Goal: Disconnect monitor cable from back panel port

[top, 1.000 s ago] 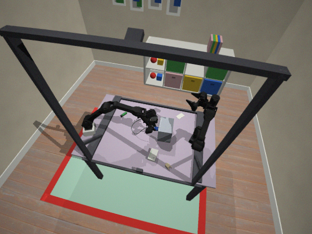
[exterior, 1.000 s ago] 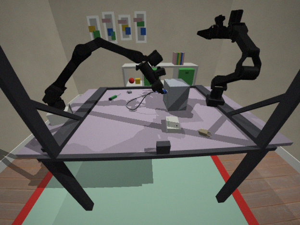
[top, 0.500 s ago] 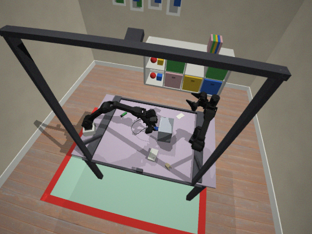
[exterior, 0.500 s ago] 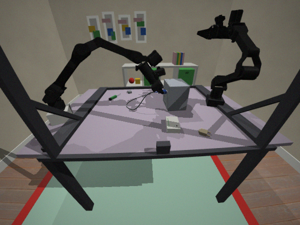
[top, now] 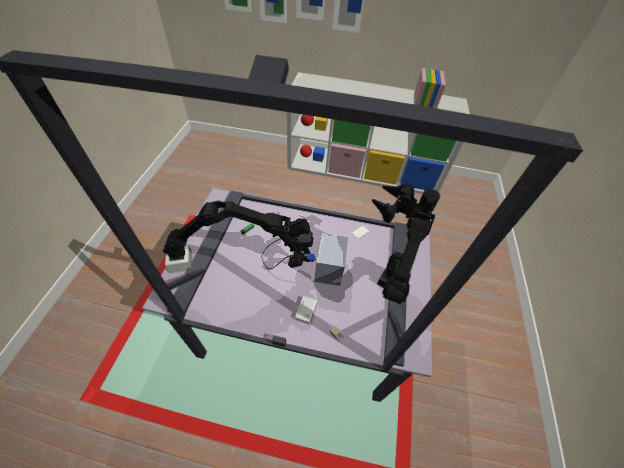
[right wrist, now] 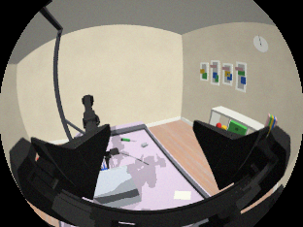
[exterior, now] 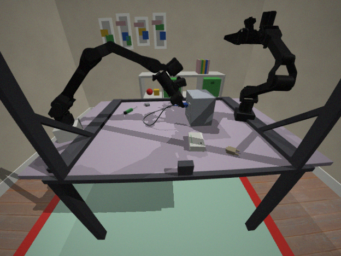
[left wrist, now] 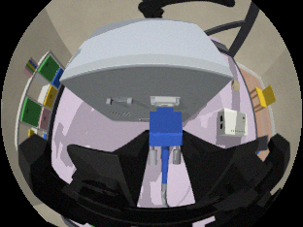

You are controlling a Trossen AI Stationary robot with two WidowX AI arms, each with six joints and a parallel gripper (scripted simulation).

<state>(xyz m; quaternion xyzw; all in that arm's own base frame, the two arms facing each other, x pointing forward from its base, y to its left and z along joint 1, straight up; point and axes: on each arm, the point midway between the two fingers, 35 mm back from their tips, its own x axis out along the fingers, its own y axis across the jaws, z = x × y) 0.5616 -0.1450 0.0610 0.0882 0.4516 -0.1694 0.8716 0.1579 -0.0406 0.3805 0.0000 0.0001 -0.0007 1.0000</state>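
My left hand is 6 cm to the left of the back panel, 4 cm above it and 2 cm short of it. The rest, counted from my left hand: grey box: 12 cm to the right, 5 cm below, 2 cm ahead; blue plug: 2 cm below, 1 cm to the right; white device: 20 cm behind, 11 cm below, 2 cm to the right.
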